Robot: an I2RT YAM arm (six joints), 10 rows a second.
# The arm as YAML. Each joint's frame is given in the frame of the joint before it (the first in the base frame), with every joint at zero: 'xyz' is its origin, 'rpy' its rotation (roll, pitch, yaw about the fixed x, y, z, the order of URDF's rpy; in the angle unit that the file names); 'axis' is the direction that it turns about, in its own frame. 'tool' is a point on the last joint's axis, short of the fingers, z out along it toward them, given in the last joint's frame.
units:
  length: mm
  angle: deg
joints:
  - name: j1
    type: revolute
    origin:
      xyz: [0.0, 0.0, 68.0]
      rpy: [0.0, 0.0, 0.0]
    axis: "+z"
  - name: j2
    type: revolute
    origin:
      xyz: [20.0, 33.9, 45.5]
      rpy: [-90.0, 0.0, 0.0]
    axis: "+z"
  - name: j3
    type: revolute
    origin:
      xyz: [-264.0, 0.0, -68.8]
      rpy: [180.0, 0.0, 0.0]
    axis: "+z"
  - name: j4
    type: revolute
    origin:
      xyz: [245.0, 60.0, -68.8]
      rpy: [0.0, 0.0, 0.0]
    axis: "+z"
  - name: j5
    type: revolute
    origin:
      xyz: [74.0, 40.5, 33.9]
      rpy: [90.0, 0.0, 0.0]
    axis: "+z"
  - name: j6
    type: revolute
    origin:
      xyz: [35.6, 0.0, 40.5]
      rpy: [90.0, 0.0, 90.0]
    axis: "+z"
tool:
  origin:
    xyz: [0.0, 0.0, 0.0]
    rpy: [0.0, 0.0, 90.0]
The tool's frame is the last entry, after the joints.
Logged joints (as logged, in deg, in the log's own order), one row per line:
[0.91 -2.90 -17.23 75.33 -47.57 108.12]
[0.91 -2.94 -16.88 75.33 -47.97 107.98]
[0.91 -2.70 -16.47 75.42 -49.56 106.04]
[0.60 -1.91 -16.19 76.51 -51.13 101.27]
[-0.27 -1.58 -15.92 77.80 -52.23 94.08]
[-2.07 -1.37 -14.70 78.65 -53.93 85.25]
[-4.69 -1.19 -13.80 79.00 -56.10 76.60]
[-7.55 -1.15 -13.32 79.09 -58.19 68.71]
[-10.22 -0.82 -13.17 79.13 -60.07 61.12]
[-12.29 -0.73 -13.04 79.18 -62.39 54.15]
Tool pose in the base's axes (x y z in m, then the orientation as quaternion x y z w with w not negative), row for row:
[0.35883 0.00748 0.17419 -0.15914 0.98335 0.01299 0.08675]
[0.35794 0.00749 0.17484 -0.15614 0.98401 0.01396 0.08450]
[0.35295 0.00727 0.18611 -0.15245 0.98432 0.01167 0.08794]
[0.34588 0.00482 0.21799 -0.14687 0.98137 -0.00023 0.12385]
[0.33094 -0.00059 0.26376 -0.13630 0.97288 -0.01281 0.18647]
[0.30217 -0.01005 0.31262 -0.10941 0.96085 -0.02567 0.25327]
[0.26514 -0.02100 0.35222 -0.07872 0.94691 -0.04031 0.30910]
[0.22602 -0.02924 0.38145 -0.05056 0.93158 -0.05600 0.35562]
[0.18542 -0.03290 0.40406 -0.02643 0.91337 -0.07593 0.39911]
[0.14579 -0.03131 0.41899 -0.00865 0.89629 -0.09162 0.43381]
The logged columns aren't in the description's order. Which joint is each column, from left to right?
Columns, left to right: j1, j5, j6, j3, j4, j2.
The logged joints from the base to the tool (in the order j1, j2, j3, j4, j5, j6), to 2 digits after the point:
[0.91 108.12 75.33 -47.57 -2.90 -17.23]
[0.91 107.98 75.33 -47.97 -2.94 -16.88]
[0.91 106.04 75.42 -49.56 -2.70 -16.47]
[0.60 101.27 76.51 -51.13 -1.91 -16.19]
[-0.27 94.08 77.80 -52.23 -1.58 -15.92]
[-2.07 85.25 78.65 -53.93 -1.37 -14.70]
[-4.69 76.60 79.00 -56.10 -1.19 -13.80]
[-7.55 68.71 79.09 -58.19 -1.15 -13.32]
[-10.22 61.12 79.13 -60.07 -0.82 -13.17]
[-12.29 54.15 79.18 -62.39 -0.73 -13.04]

